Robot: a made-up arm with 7 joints.
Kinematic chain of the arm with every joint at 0, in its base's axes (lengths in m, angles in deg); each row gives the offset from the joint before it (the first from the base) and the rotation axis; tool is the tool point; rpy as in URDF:
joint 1: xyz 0 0 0.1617 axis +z
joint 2: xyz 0 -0.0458 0.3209 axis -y
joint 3: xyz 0 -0.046 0.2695 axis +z
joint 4: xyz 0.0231 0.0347 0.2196 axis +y
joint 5: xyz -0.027 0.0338 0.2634 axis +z
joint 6: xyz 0 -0.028 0.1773 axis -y
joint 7: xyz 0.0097 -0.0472 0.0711 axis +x
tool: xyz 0 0 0 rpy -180 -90 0
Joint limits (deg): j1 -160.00..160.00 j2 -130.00..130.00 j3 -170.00..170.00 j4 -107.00..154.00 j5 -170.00..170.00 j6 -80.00..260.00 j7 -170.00..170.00
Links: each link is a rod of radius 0.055 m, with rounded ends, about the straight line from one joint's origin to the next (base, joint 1, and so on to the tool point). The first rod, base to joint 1, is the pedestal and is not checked.
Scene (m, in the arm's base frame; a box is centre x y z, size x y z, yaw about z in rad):
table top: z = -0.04
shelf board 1: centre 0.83 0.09 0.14 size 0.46 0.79 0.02 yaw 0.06
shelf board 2: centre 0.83 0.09 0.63 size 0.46 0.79 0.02 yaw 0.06
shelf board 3: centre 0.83 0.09 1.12 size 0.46 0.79 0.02 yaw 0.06
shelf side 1: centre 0.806 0.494 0.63 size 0.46 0.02 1 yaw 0.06
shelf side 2: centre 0.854 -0.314 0.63 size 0.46 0.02 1 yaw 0.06
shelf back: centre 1.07 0.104 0.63 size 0.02 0.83 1 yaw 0.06
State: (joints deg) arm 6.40 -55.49 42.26 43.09 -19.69 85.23 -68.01
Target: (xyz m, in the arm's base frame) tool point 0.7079 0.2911 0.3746
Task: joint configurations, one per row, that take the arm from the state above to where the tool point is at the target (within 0.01 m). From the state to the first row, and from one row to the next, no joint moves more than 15 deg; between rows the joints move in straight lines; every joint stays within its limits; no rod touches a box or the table.
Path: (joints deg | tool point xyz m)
1: 2.40 -45.74 43.28 57.20 -16.95 88.59 -68.01 | 0.7533 0.1855 0.8946
2: -1.59 -36.00 44.30 71.30 -14.22 91.95 -68.01 | 0.6715 0.1859 0.9150
3: -5.59 -26.25 45.32 85.41 -11.48 95.31 -68.01 | 0.5842 0.1831 0.9143
4: -9.59 -16.50 46.34 99.52 -8.75 98.67 -68.01 | 0.4957 0.1750 0.8932
5: -13.58 -6.76 47.37 113.63 -6.01 102.03 -68.01 | 0.4088 0.1592 0.8546
6: -9.72 -20.75 47.86 115.85 -6.63 99.28 -68.01 | 0.4664 0.1779 0.7412
7: -5.87 -34.75 48.35 118.07 -7.26 96.53 -68.01 | 0.4897 0.2079 0.6170
8: -2.01 -48.74 48.84 120.29 -7.88 93.78 -68.01 | 0.4766 0.2424 0.4919
9: 1.85 -62.74 49.33 122.51 -8.51 91.03 -68.01 | 0.4287 0.2743 0.3746
10: 3.25 -65.57 46.45 109.16 -10.17 90.12 -68.01 | 0.5257 0.2946 0.3675
11: 4.64 -68.40 43.57 95.82 -11.84 89.22 -68.01 | 0.6200 0.2994 0.3671
12: 6.04 -71.22 40.68 82.48 -13.51 88.31 -68.01 | 0.7079 0.2911 0.3746

